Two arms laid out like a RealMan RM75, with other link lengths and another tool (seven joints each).
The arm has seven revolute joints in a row. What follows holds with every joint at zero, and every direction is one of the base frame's. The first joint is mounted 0.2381 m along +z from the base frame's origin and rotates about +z. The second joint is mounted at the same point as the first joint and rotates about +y. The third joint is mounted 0.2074 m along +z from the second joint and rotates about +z. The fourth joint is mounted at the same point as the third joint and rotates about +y. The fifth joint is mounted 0.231 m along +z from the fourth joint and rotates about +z. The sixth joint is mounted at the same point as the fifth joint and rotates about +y. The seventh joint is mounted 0.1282 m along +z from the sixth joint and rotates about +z. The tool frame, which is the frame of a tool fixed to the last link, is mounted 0.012 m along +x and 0.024 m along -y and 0.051 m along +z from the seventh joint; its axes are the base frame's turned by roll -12.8, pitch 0 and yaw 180 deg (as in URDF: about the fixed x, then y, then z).
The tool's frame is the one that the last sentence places.
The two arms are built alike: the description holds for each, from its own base.
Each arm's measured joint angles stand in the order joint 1, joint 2, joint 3, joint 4, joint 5, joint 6, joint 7.
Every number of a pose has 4 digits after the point. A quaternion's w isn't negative.
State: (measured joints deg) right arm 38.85 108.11 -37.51 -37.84 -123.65 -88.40 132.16; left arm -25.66 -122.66 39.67 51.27 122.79 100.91 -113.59
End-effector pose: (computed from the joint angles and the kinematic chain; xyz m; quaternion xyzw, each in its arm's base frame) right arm 0.2539 0.3858 0.0545 -0.5700 -0.7900 -0.1893 0.1230; left arm -0.2335 0.3233 0.0014 -0.4584 0.8685 0.1056 0.1560
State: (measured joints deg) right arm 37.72 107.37 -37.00 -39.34 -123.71 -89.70 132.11; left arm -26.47 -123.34 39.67 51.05 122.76 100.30 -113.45
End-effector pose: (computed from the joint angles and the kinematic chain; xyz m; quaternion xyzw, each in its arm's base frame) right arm 0.2592 0.3827 0.0659 -0.5680 -0.7898 -0.1968 0.1221; left arm -0.2275 0.3265 -0.0032 -0.4543 0.8701 0.1038 0.1604
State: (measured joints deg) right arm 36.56 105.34 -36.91 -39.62 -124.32 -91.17 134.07; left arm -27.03 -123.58 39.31 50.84 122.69 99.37 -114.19
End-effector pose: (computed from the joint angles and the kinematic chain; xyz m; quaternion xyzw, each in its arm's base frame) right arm 0.2704 0.3761 0.0807 -0.5840 -0.7788 -0.2011 0.1094; left arm -0.2259 0.3306 -0.0041 -0.4599 0.8661 0.1079 0.1637
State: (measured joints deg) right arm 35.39 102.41 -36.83 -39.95 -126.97 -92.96 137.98; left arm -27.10 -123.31 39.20 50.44 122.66 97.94 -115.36
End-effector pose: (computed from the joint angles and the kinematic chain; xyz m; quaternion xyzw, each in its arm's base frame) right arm 0.2879 0.3655 0.1012 -0.6137 -0.7573 -0.2096 0.0770; left arm -0.2299 0.3341 -0.0030 -0.4725 0.8583 0.1170 0.1620
